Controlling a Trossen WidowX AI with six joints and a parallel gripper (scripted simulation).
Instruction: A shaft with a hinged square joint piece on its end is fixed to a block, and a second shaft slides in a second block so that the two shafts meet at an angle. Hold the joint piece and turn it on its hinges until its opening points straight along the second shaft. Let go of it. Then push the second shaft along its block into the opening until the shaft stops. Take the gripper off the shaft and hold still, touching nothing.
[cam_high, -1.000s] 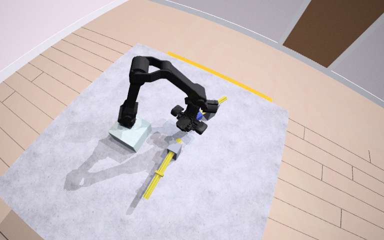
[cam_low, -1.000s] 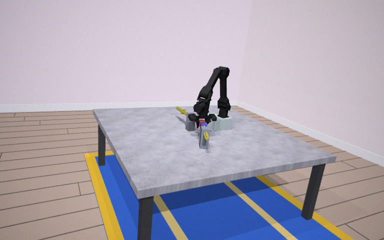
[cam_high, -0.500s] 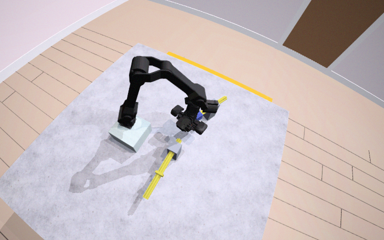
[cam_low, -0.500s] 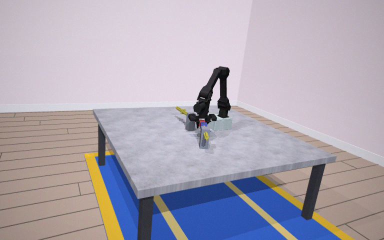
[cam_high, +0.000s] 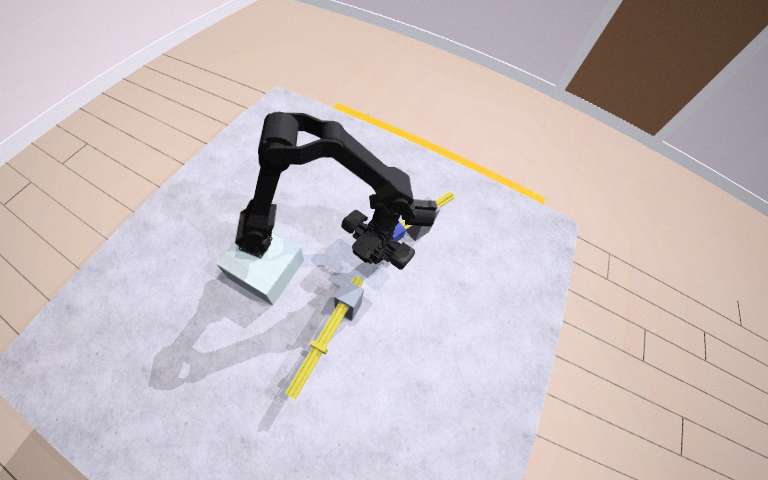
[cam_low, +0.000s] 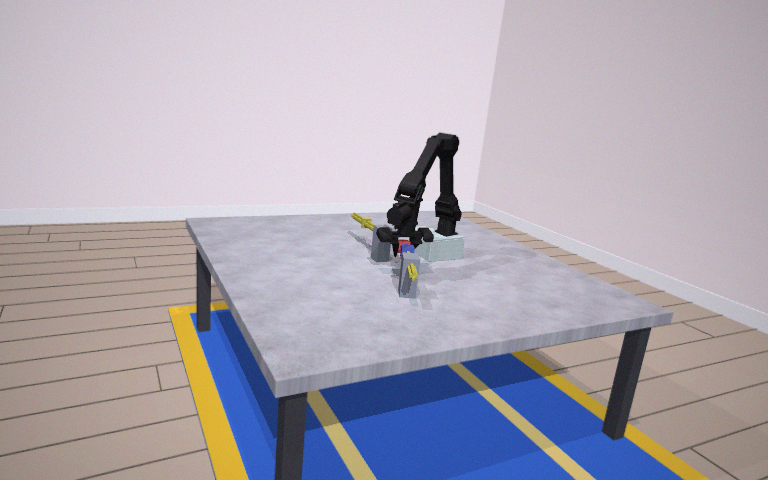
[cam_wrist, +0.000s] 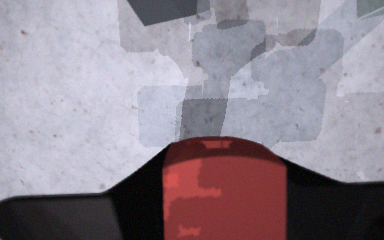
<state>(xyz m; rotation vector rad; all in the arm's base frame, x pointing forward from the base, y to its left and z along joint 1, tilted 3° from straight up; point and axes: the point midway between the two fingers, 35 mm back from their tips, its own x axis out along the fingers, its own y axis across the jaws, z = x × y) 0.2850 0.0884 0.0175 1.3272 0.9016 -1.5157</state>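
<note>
Now: gripper tip 4 cm below the red joint piece and 1 cm to the right of it.
</note>
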